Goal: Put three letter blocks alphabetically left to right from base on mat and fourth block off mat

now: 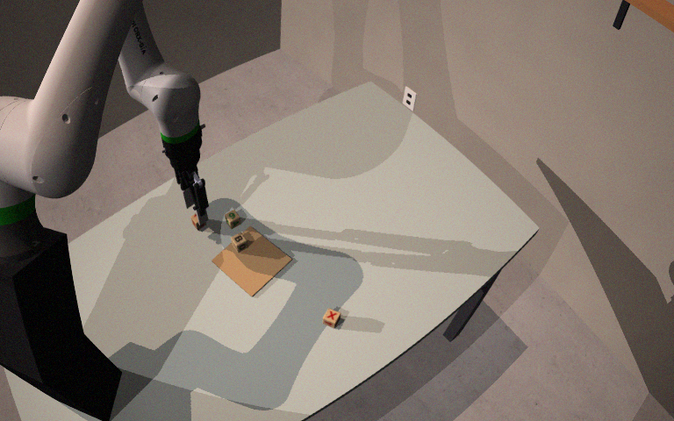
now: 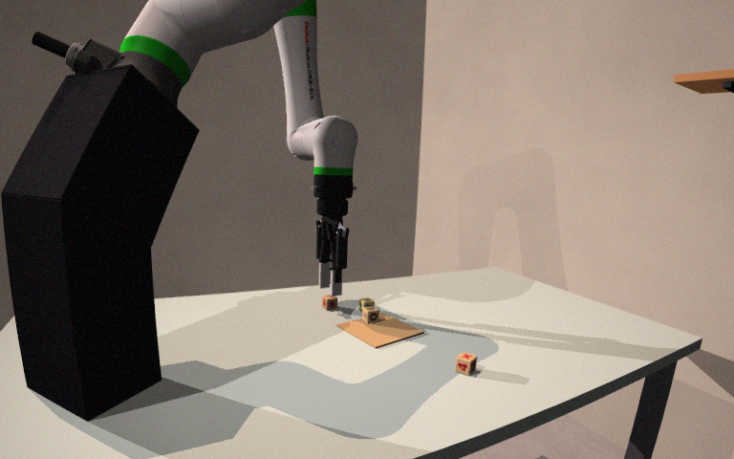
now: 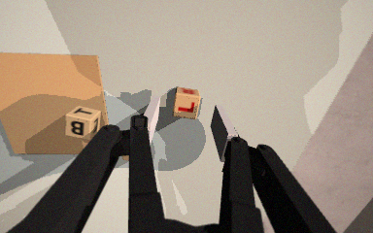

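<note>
Now: the tan mat 7 cm ahead of my hand, 17 cm to the right of it and 7 cm below it.
</note>
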